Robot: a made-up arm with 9 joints. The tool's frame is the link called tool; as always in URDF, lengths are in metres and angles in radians. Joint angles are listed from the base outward.
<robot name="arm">
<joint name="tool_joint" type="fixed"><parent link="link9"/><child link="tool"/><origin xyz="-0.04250 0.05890 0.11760"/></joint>
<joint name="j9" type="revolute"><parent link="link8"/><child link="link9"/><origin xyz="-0.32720 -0.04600 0.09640"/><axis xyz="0 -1 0"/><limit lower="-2.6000" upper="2.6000"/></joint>
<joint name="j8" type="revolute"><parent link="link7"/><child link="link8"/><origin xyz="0.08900 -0.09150 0.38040"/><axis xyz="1 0 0"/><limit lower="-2.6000" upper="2.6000"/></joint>
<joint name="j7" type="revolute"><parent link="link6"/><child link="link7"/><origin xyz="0.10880 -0.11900 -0.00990"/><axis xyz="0 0 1"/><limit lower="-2.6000" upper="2.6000"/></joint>
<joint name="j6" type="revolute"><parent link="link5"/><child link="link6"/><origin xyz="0.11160 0.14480 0.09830"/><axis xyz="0 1 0"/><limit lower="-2.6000" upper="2.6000"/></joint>
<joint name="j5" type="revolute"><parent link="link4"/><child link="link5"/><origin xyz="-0.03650 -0.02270 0.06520"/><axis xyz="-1 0 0"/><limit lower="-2.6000" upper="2.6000"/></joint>
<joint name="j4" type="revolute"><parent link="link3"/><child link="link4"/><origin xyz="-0.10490 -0.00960 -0.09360"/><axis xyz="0 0 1"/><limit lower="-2.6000" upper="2.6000"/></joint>
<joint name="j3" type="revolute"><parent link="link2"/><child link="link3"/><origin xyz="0.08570 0.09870 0.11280"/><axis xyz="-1 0 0"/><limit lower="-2.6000" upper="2.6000"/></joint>
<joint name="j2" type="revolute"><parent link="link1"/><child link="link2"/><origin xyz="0.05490 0.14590 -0.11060"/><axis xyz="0 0 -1"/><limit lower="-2.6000" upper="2.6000"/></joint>
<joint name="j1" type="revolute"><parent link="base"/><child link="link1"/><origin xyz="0.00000 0.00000 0.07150"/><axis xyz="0 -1 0"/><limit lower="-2.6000" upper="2.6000"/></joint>
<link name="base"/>
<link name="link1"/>
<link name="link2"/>
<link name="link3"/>
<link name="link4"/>
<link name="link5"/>
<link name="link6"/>
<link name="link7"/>
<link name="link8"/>
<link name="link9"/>
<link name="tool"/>
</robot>
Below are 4 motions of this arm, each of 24 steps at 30 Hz.
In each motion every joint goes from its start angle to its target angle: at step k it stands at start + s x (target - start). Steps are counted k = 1, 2, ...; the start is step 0. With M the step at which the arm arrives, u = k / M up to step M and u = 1 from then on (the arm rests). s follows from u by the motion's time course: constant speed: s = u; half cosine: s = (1 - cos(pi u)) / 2; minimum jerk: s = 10 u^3 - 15 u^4 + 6 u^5.
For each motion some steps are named. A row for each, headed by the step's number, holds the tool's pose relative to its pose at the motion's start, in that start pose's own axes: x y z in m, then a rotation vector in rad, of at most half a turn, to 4 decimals.
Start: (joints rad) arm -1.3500 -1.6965 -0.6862 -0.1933 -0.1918 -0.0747 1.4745 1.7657 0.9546
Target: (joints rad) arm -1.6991 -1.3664 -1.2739 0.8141 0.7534 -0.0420 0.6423 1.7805 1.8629
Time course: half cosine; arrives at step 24
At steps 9, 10, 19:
9: -0.0272 -0.0080 -0.0675 0.0111 -0.2886 0.0454
10: -0.0432 -0.0069 -0.0863 0.0110 -0.3482 0.0733
19: -0.3104 -0.0874 -0.2780 0.1751 -0.9403 0.5441

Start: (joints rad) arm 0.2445 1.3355 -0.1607 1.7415 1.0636 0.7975 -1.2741 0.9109 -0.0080
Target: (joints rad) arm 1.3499 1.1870 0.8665 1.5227 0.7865 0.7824 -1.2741 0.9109 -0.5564
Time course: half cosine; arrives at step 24
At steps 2, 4, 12, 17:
2: 0.0037 0.0002 0.0025 0.0001 0.0100 -0.0005
4: 0.0143 0.0009 0.0096 -0.0002 0.0387 -0.0020
12: 0.0928 0.0092 0.0537 -0.0250 0.2608 -0.0399
17: 0.1430 0.0199 0.0653 -0.0564 0.3975 -0.1133

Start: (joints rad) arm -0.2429 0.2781 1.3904 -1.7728 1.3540 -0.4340 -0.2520 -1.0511 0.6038
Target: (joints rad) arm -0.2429 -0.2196 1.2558 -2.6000 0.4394 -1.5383 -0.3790 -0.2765 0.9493
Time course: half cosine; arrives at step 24
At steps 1, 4, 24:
1: -0.0008 -0.0018 -0.0018 0.0065 0.0009 -0.0062
4: -0.0138 -0.0256 -0.0286 0.0982 0.0165 -0.0995
24: -0.1125 -0.0004 -0.1268 0.2156 0.5023 -1.5114

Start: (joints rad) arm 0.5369 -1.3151 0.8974 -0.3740 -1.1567 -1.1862 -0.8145 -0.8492 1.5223
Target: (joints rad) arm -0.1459 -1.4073 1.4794 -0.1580 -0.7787 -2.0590 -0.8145 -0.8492 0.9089
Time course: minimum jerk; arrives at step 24
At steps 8, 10, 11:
8: -0.0387 -0.0108 0.0349 0.0074 0.0335 -0.0800
10: -0.0679 -0.0222 0.0523 0.0238 0.0608 -0.1421
11: -0.0853 -0.0297 0.0602 0.0367 0.0779 -0.1795

